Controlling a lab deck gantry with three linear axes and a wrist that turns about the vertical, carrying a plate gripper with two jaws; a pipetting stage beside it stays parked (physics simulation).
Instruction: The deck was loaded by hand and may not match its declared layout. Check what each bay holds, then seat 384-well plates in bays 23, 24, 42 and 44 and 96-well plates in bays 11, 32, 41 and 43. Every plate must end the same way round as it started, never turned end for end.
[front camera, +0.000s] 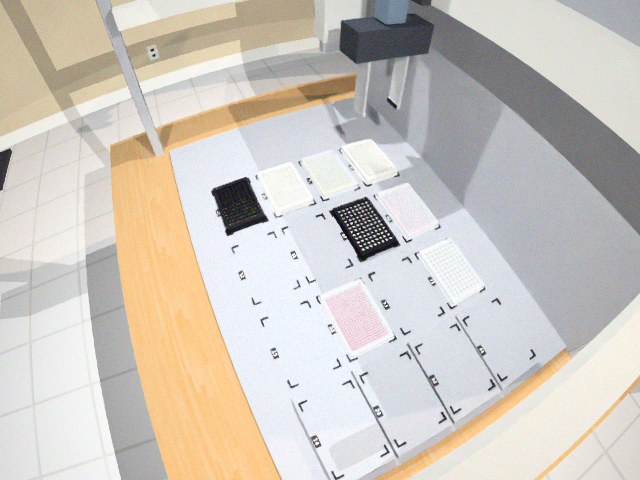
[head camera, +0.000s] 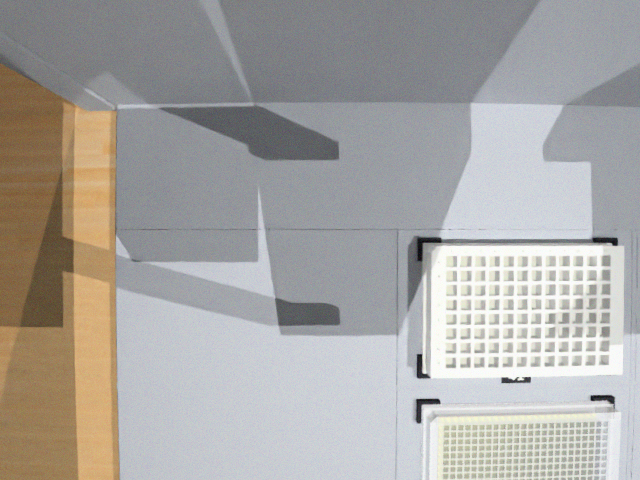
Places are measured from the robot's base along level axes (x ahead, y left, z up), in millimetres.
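Pixels of known places: gripper, fingertip midpoint: (front camera: 376, 108); robot's base at its link origin: (front camera: 212, 192).
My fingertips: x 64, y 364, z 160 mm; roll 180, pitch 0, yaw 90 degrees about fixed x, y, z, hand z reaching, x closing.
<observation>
Ahead of a thing's pixels: the offset from my fingertips to its top centre.
My gripper (front camera: 378, 109) is open and empty, above the deck's back edge beyond bay 41. A white 96-well plate {dx +0, dy +0, dz -145 mm} (front camera: 369, 161) (head camera: 527, 310) lies in bay 41. A yellow-green 384-well plate {dx +0, dy -107, dz -145 mm} (front camera: 329, 173) (head camera: 524, 449) is in bay 31, a fine-welled white plate {dx +0, dy -214, dz -145 mm} (front camera: 285, 187) in 21, and a black plate {dx +0, dy -321, dz -145 mm} (front camera: 238, 205) in 11. A black 96-well plate {dx +164, dy -107, dz -145 mm} (front camera: 364, 227) lies in 32, a pale pink 384-well plate {dx +164, dy +0, dz -145 mm} (front camera: 406, 210) in 42. A pink 384-well plate {dx +328, dy -214, dz -145 mm} (front camera: 356, 317) lies in 23, a white 96-well plate {dx +328, dy +0, dz -145 mm} (front camera: 450, 271) in 43. Bays 24 and 44 hold no plate.
Bays 12, 22, 13, 33, 14 and 34 show corner marks without plates. A tall grey wall (front camera: 516, 170) runs along the deck's right side. A wooden border (front camera: 149, 310) (head camera: 95, 361) edges the deck, and a grey post (front camera: 133, 85) stands at its back left corner.
</observation>
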